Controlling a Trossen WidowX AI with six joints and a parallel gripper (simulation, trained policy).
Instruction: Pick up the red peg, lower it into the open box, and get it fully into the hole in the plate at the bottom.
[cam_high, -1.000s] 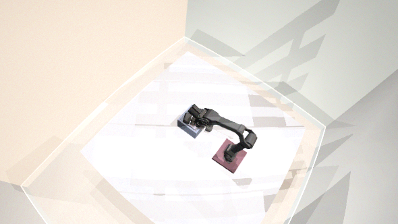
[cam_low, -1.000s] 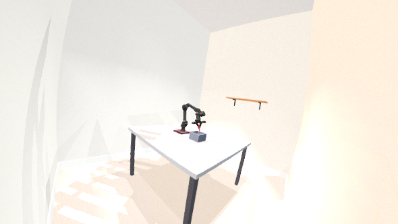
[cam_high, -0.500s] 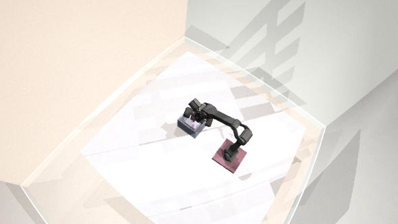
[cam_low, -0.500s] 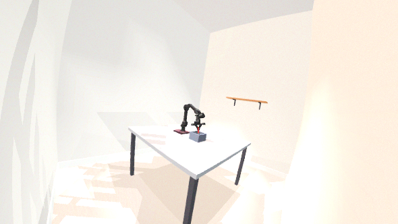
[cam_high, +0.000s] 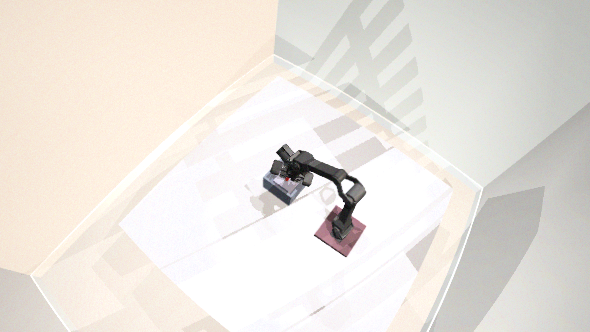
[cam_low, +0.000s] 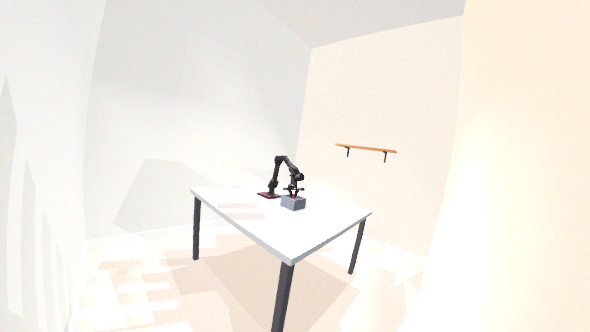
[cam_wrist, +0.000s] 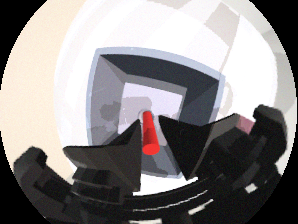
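The red peg lies 10 mm below my gripper tip. Round my gripper tip: pale plate (10 mm ahead, 30 mm below); then grey box (10 mm ahead, 50 mm below).
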